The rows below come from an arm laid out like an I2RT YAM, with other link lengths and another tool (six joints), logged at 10 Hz.
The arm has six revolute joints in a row. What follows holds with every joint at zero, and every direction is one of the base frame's.
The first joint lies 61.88 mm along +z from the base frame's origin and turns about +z.
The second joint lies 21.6 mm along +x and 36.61 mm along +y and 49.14 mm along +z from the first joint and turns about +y.
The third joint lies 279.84 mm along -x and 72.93 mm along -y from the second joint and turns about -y.
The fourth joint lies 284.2 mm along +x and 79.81 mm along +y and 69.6 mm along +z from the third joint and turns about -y.
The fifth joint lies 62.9 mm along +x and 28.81 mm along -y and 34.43 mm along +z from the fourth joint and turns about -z.
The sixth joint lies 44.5 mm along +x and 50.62 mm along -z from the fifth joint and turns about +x.
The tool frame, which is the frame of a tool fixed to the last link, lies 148 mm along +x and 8 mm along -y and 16 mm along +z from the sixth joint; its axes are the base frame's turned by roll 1.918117, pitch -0.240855 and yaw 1.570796 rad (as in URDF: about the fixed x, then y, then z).
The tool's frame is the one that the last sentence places.
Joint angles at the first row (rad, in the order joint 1, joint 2, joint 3, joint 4, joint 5, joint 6):
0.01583, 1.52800, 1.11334, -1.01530, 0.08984, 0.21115
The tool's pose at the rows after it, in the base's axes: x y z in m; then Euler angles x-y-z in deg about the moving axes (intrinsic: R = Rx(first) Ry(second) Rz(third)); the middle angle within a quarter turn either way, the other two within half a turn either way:
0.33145, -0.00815, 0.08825, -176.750, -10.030, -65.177
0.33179, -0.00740, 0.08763, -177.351, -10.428, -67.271
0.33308, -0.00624, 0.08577, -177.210, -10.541, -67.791
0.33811, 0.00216, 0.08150, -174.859, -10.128, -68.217
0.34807, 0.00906, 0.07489, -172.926, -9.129, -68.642
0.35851, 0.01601, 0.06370, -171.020, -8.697, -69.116
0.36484, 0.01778, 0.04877, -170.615, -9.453, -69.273
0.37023, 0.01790, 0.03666, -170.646, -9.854, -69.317
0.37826, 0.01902, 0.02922, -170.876, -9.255, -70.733
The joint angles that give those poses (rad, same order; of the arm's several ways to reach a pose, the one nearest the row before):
0.01583, 1.52839, 1.11335, -1.01569, 0.08946, 0.19321
0.01584, 1.53028, 1.11332, -1.01567, 0.08831, 0.15660
0.01583, 1.53641, 1.11334, -1.01032, 0.08297, 0.14821
0.01623, 1.54935, 1.11332, -0.98896, 0.04025, 0.14784
0.01620, 1.57340, 1.11335, -0.94626, 0.00515, 0.14781
0.01621, 1.61230, 1.11335, -0.89820, -0.02995, 0.14667
0.01621, 1.66037, 1.11333, -0.86271, -0.03834, 0.14324
0.01623, 1.69890, 1.11333, -0.83104, -0.03833, 0.14135
0.01622, 1.72446, 1.11333, -0.79213, -0.04178, 0.11921

